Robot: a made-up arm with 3 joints. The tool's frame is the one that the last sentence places.
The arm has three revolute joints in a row. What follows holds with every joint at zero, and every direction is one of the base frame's.
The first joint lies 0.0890 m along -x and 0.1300 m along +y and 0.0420 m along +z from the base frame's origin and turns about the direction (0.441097, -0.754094, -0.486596).
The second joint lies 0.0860 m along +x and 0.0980 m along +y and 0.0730 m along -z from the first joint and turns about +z.
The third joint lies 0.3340 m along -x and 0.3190 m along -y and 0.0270 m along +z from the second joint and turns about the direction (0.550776, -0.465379, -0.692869).
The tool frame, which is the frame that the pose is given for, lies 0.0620 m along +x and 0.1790 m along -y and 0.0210 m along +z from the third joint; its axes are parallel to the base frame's.
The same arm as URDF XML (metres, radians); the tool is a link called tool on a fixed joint. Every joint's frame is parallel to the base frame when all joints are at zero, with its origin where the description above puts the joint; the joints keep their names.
<robot name="arm">
  <joint name="joint 1" type="continuous">
    <parent link="base"/>
    <child link="link1"/>
    <origin xyz="-0.0890 0.1300 0.0420"/>
    <axis xyz="0.441097 -0.754094 -0.486596"/>
  </joint>
  <joint name="joint 2" type="continuous">
    <parent link="link1"/>
    <child link="link2"/>
    <origin xyz="0.0860 0.0980 -0.0730"/>
    <axis xyz="0 0 1"/>
  </joint>
  <joint name="joint 3" type="continuous">
    <parent link="link2"/>
    <child link="link3"/>
    <origin xyz="-0.3340 -0.3190 0.0270"/>
    <axis xyz="0.550776 -0.465379 -0.692869"/>
  </joint>
  <joint name="tool_fixed" type="fixed">
    <parent link="link3"/>
    <child link="tool"/>
    <origin xyz="0.0620 -0.1790 0.0210"/>
  </joint>
  <link name="base"/>
  <link name="link1"/>
  <link name="link2"/>
  <link name="link3"/>
  <link name="tool"/>
</robot>

